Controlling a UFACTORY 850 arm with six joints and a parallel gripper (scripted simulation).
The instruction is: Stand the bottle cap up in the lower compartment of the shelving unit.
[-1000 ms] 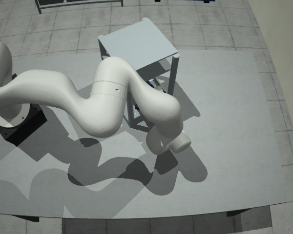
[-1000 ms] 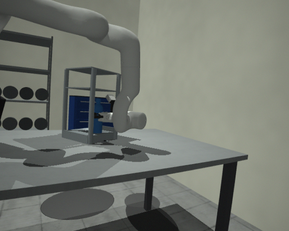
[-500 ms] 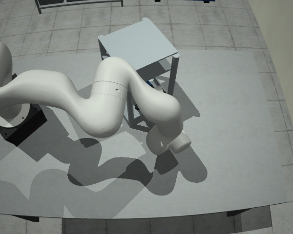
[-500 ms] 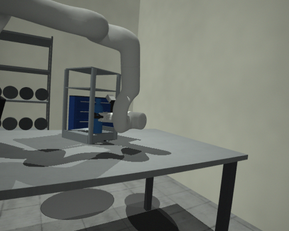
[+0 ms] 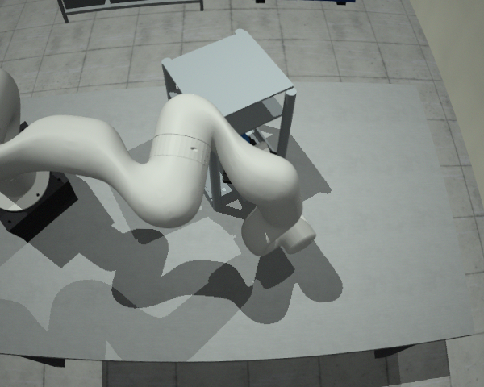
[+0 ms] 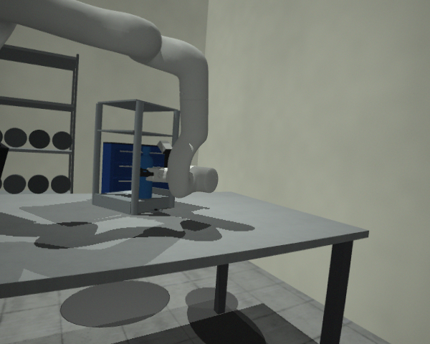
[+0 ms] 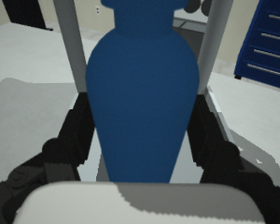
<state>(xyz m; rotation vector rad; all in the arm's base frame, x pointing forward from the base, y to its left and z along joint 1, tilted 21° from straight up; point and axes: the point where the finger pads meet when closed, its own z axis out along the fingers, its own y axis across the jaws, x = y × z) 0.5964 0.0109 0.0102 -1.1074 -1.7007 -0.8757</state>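
The blue bottle is 30 mm above my hand. Round my hand: grey shelving unit (60 mm above, 50 mm to the left, 20 mm behind).
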